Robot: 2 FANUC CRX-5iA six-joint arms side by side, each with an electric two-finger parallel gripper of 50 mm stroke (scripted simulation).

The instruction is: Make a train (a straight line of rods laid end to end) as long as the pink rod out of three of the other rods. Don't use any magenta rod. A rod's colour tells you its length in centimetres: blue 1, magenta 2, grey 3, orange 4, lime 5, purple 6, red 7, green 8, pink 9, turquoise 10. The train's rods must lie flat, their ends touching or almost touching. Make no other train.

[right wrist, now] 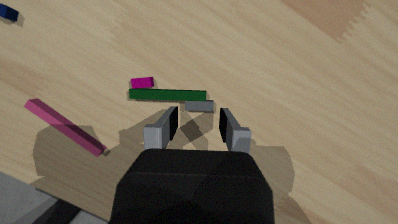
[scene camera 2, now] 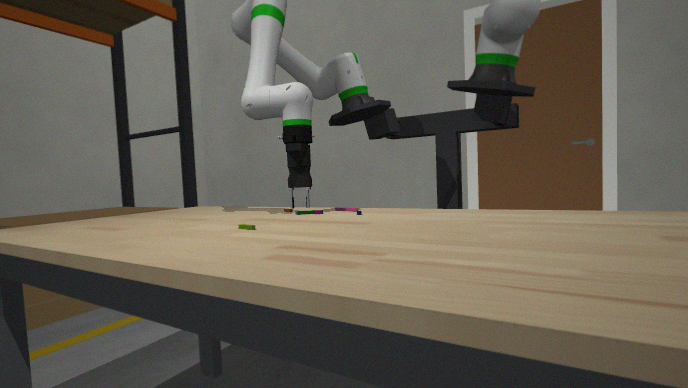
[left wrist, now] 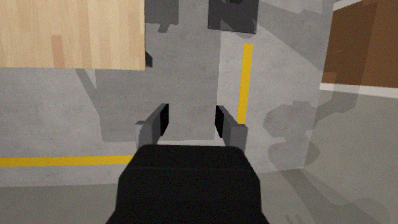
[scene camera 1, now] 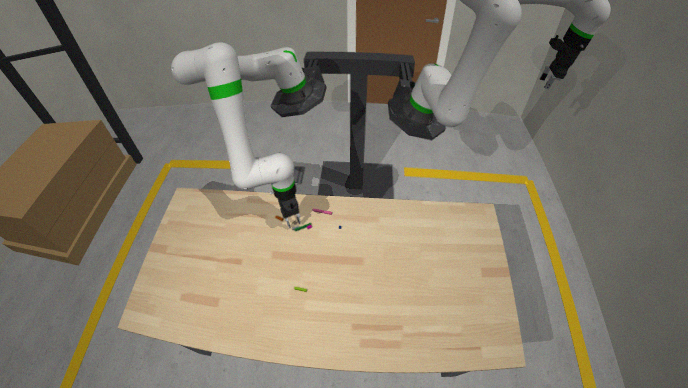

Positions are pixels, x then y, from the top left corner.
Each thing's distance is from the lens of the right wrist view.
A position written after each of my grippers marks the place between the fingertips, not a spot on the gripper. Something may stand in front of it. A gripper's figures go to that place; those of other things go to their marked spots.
my right gripper point(right wrist: 198, 117): 0.17 m
pink rod point(right wrist: 36, 106): 0.24 m
green rod point(right wrist: 137, 93): 0.18 m
The marked spots on the green rod and the pink rod are 0.11 m apart.
